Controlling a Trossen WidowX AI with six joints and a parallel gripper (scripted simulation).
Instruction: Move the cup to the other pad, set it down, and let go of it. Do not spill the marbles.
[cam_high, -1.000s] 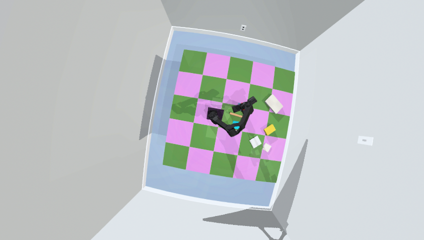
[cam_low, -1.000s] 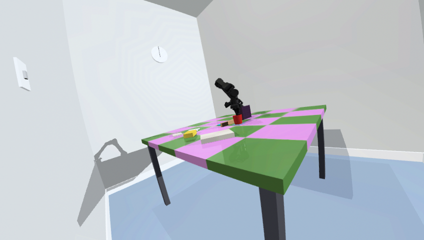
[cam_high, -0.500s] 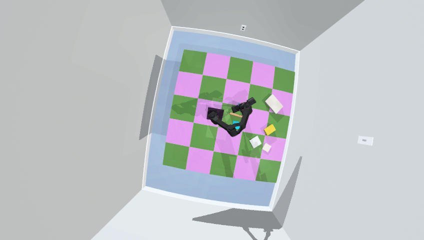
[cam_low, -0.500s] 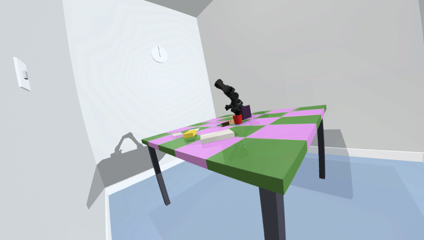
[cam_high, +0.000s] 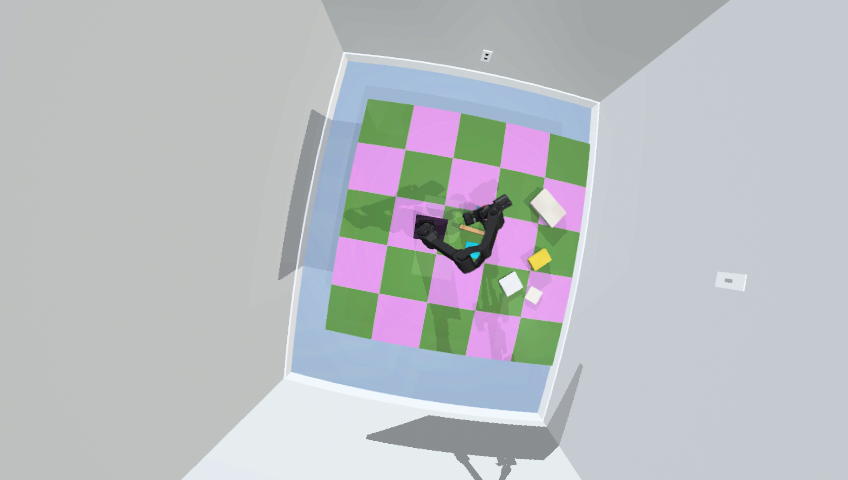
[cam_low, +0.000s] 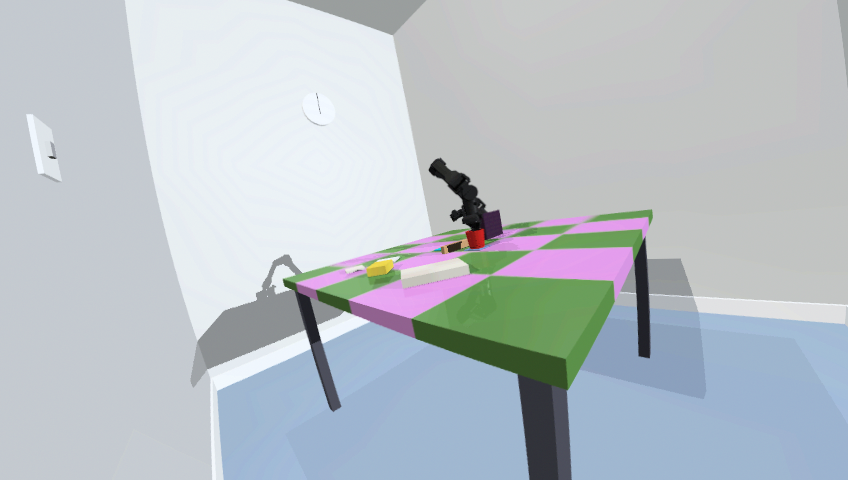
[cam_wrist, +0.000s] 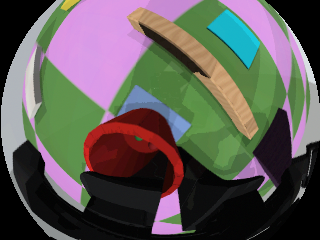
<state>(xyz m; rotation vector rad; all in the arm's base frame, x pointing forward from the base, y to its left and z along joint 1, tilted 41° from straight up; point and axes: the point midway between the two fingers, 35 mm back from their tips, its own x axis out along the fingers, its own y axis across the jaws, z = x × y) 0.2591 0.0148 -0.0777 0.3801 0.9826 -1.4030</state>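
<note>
Now: gripper tip 30 mm short of the green marble, 10 mm to the right of it and 20 mm above it. From my gripper tip the other things lie so: light blue pad (30 mm ahead, 10 mm to the left, 50 mm below); then red cup (30 mm ahead, 10 mm to the left); then wooden bar (80 mm to the right, 30 mm below).
</note>
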